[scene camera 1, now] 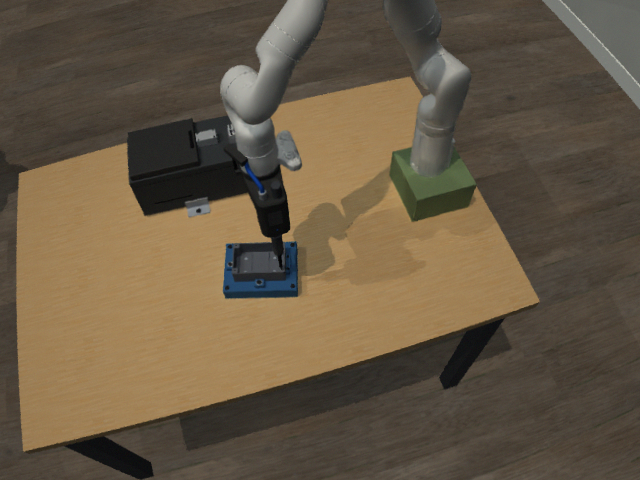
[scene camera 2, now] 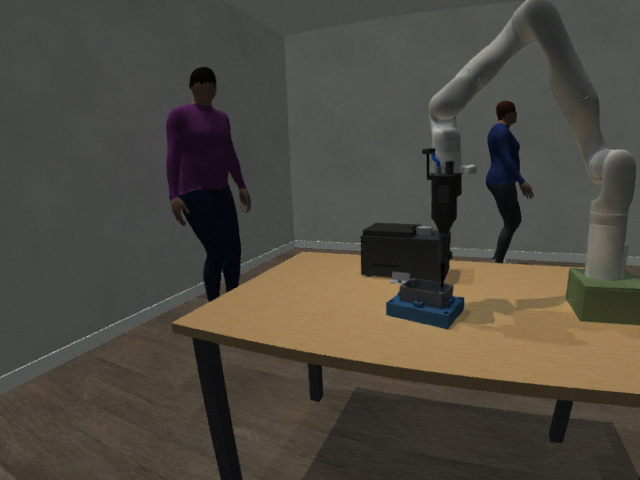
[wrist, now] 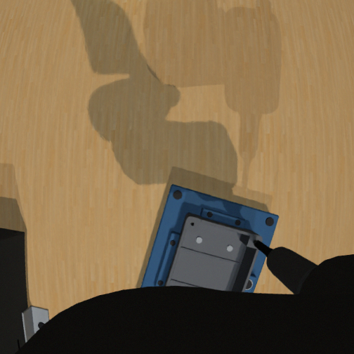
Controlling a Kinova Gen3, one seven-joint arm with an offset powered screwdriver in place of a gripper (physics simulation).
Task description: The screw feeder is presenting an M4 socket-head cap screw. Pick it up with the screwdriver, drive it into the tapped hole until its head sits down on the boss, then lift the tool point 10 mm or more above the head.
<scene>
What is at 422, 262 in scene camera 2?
A black screw feeder.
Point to a blue fixture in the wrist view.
192, 201
</scene>
